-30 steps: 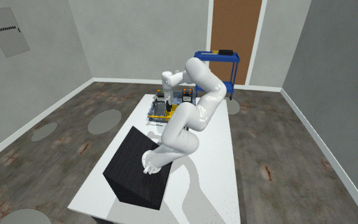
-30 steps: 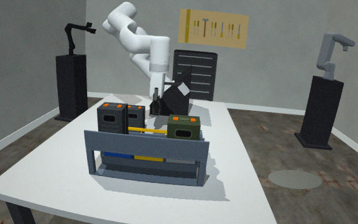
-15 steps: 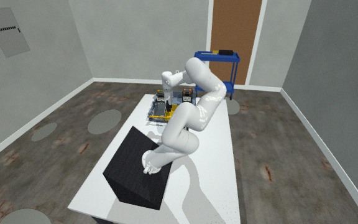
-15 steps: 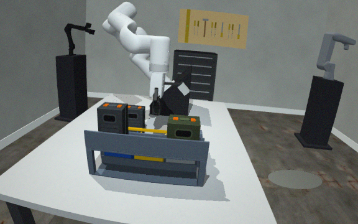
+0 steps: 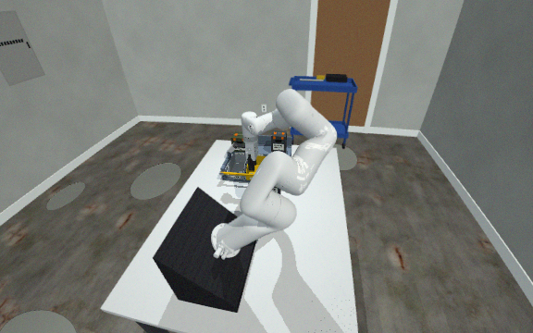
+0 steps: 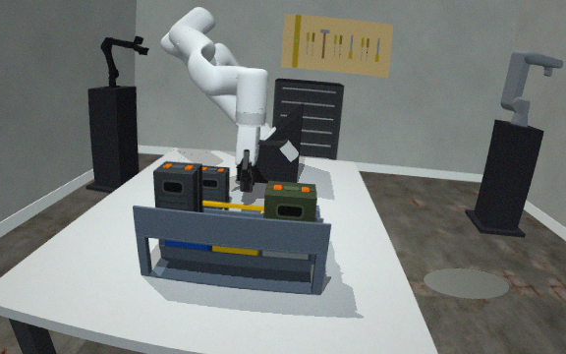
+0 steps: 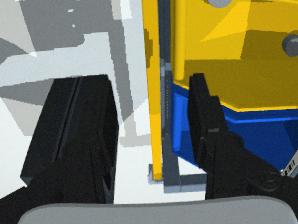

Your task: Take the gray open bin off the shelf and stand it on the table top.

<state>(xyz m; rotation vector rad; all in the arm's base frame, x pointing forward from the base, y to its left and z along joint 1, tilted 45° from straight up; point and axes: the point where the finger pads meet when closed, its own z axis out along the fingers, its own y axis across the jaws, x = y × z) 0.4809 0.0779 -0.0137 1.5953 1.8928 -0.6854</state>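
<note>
Now: hand 7 cm above the yellow bar. From my hand the other things lie so: blue bin 12 cm ahead, 10 cm to the right, 9 cm below; then gray open bin 12 cm to the left, 9 cm below, 9 cm ahead; then yellow bin 10 cm ahead, 9 cm below, 1 cm to the left.
</note>
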